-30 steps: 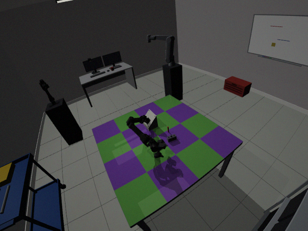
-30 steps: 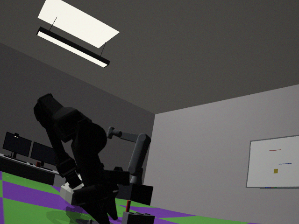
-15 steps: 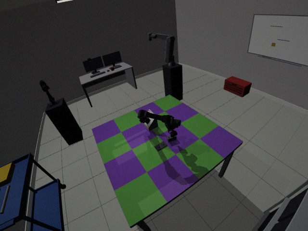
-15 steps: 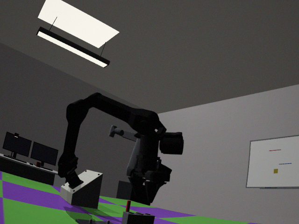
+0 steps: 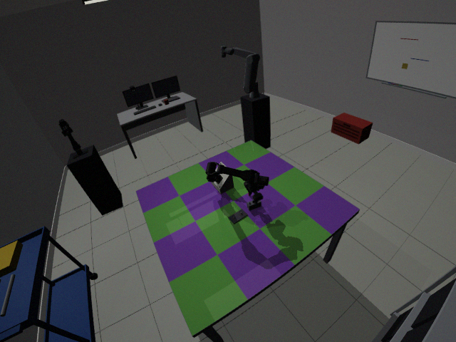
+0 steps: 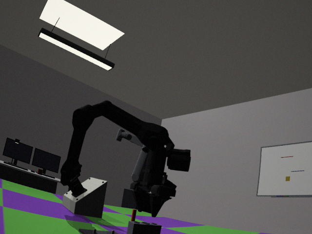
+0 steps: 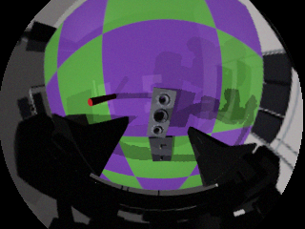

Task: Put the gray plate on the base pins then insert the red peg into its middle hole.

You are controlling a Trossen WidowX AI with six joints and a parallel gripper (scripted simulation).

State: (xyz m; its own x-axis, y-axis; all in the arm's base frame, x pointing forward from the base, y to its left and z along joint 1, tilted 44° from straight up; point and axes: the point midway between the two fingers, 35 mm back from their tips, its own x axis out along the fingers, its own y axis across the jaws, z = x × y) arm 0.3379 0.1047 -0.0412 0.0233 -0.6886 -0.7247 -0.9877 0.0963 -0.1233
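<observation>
Now: the gray plate 4 cm below my gripper tip. The rest, counted from my gripper tip: dark base 1 cm ahead, 14 cm to the right, 7 cm below; red peg 12 cm behind, 4 cm to the left, 4 cm below.
</observation>
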